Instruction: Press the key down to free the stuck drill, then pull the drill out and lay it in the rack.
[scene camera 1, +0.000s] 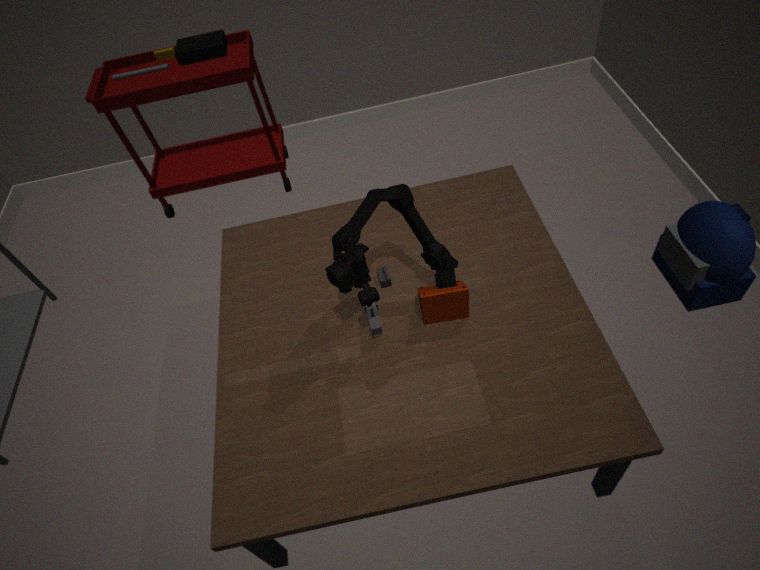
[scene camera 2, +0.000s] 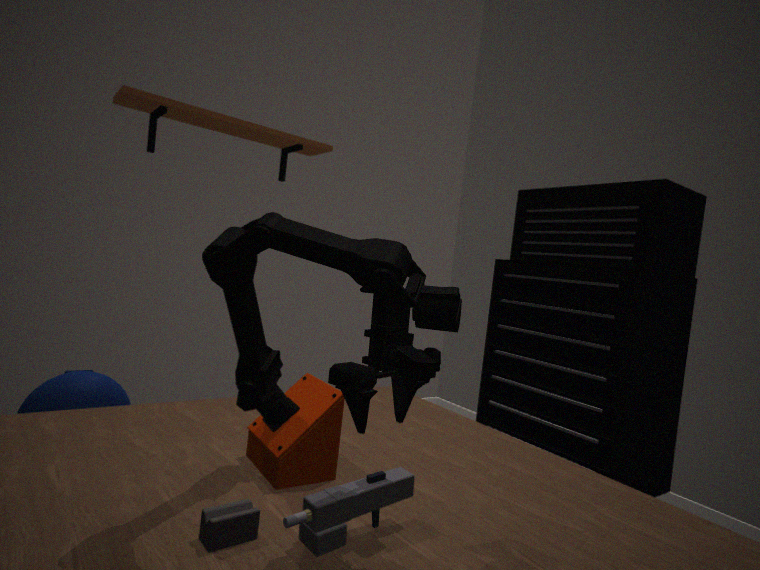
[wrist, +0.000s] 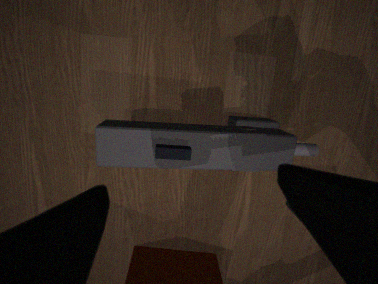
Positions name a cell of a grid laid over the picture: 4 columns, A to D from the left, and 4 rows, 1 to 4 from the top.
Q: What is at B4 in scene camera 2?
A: A grey housing block.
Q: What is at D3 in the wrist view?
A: My gripper.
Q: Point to my gripper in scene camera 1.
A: At B3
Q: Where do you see my gripper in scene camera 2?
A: C4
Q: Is my gripper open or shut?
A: Open.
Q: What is my gripper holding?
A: Nothing.
